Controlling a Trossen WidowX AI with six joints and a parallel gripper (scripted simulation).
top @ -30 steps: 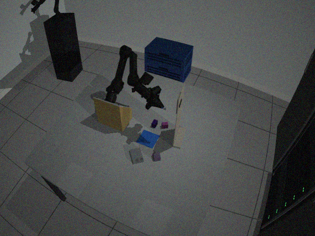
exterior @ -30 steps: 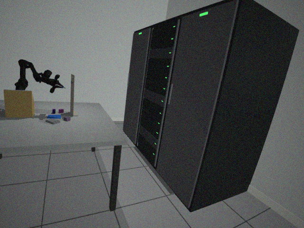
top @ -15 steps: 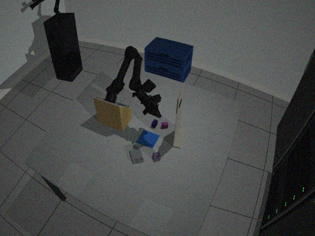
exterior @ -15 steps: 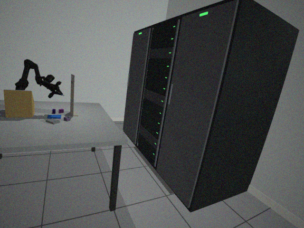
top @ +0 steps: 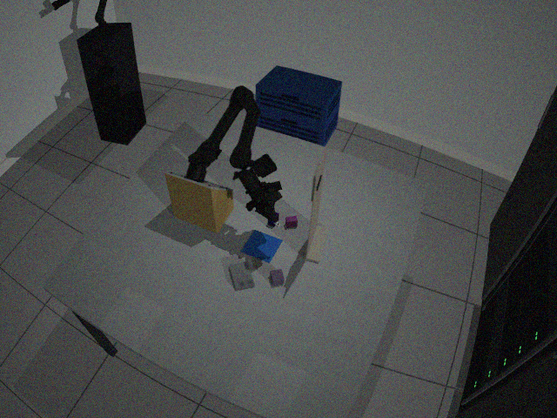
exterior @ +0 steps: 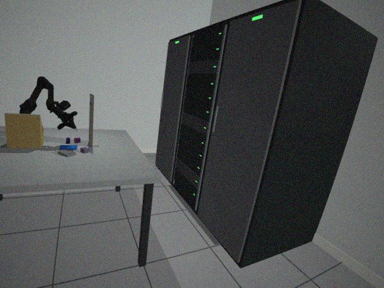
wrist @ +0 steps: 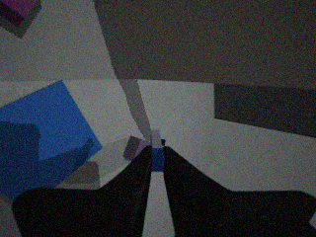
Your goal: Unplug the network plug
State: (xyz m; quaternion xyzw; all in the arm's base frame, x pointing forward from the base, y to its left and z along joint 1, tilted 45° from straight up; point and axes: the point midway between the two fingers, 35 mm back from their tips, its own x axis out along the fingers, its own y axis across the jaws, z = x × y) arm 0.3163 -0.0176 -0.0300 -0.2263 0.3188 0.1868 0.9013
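The blue marked square lies 50 mm behind my gripper tip, 10 mm to the right of it and 150 mm below it. From my gripper tip the other things lie so: grey network plug: right at my gripper tip; then grey flat block: 70 mm behind, 170 mm to the right, 140 mm below; then beige panel: 130 mm ahead, 50 mm to the left, 50 mm above.
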